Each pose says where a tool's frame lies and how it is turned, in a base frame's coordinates. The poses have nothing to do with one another.
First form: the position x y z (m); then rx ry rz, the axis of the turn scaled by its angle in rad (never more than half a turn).
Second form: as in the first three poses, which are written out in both.
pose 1, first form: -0.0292 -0.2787 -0.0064 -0.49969 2.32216 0.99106
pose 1, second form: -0.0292 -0.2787 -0.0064 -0.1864 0.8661 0.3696 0.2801
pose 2, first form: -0.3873 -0.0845 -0.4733 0.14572 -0.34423 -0.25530
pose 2, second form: -0.3873 -0.0845 -0.4733 0.0722 -0.1706 -0.1266 0.9745
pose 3, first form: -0.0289 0.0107 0.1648 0.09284 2.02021 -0.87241
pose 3, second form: -0.0289 0.0107 0.1648 0.0376 0.8180 -0.3532 0.4525
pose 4, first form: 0.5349 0.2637 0.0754 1.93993 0.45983 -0.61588
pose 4, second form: 0.5349 0.2637 0.0754 0.8033 0.1904 -0.2550 0.5034
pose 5, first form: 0.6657 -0.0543 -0.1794 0.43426 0.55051 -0.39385
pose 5, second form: 0.6657 -0.0543 -0.1794 0.2113 0.2679 -0.1917 0.9202
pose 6, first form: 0.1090 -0.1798 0.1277 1.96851 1.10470 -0.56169
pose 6, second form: 0.1090 -0.1798 0.1277 0.7769 0.4360 -0.2217 0.3965
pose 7, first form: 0.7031 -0.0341 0.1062 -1.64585 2.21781 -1.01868
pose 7, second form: 0.7031 -0.0341 0.1062 -0.5564 0.7497 -0.3444 0.0988
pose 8, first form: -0.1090 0.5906 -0.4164 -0.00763 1.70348 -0.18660
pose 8, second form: -0.1090 0.5906 -0.4164 -0.0034 0.7513 -0.0823 0.6548
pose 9, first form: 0.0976 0.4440 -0.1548 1.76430 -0.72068 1.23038
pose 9, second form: 0.0976 0.4440 -0.1548 0.7048 -0.2879 0.4915 0.4228
